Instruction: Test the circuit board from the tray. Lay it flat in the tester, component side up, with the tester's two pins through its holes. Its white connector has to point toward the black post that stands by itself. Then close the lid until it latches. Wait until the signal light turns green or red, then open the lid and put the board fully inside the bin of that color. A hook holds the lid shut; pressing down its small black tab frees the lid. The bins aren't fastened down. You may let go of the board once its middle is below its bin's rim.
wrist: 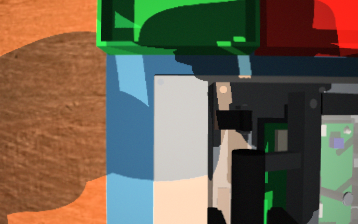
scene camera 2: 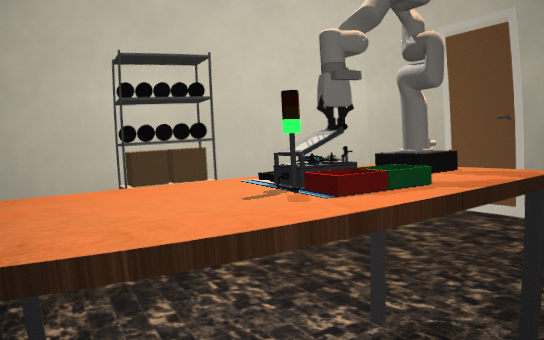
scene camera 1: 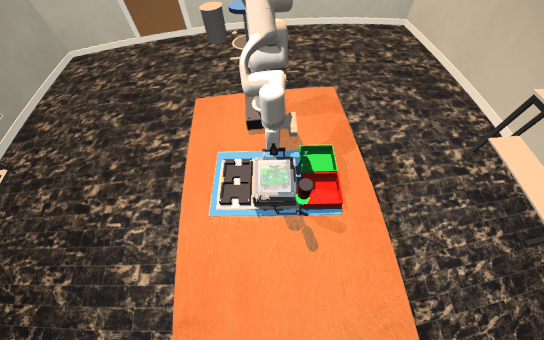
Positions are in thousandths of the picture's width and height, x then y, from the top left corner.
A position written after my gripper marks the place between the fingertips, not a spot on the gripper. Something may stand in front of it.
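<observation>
Red bin (scene camera 2: 622, 537) (scene camera 1: 600, 566) and green bin (scene camera 2: 734, 519) (scene camera 1: 580, 466) visible; my gripper (scene camera 2: 620, 384) visible too.
</observation>
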